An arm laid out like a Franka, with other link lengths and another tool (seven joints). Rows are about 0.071 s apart.
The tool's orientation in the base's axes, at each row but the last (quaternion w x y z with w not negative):
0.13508, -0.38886, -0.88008, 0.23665
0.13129, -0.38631, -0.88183, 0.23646
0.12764, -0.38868, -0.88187, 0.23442
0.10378, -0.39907, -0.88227, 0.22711
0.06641, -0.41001, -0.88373, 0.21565
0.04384, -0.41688, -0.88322, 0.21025
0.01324, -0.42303, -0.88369, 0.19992
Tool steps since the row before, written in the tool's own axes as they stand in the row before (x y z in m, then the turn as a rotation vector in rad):
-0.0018, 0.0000, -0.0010, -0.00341, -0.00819, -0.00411
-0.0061, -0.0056, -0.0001, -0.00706, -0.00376, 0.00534
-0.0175, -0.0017, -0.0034, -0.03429, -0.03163, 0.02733
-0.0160, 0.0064, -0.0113, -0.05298, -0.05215, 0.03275
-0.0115, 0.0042, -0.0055, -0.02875, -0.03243, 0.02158
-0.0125, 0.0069, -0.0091, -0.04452, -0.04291, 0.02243
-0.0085, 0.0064, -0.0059, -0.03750, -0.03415, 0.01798
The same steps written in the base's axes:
0.0016, -0.0010, 0.0008, -0.00109, -0.00607, 0.00759
0.0006, -0.0078, 0.0027, 0.00017, -0.00915, -0.00295
0.0120, -0.0130, 0.0030, -0.00811, -0.05274, -0.00869
0.0189, -0.0047, 0.0068, -0.01123, -0.08038, -0.00355
0.0121, -0.0045, 0.0038, -0.01009, -0.04722, -0.00355
0.0154, -0.0025, 0.0067, -0.00760, -0.06532, 0.00150
0.0113, -0.0008, 0.0043, -0.00475, -0.05358, 0.00138

